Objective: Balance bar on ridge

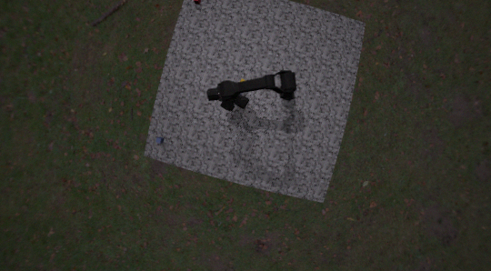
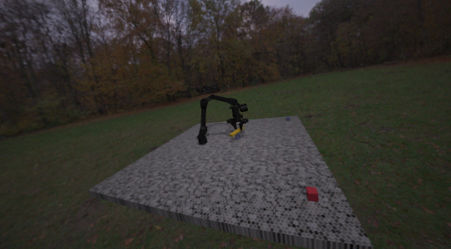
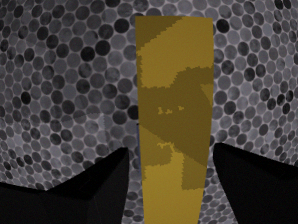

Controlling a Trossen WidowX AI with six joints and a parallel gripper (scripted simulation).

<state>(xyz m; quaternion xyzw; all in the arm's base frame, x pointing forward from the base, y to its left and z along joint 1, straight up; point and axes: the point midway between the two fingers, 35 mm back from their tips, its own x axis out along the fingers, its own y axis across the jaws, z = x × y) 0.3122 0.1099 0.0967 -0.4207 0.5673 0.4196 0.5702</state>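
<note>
My gripper tip is now 1 cm past the yellow bar and 3 cm to the left of it. From my gripper tip the other things lie so: red cube 43 cm ahead, 61 cm to the right, 5 cm below; blue cube 43 cm ahead, 39 cm to the left, 5 cm below.
</note>
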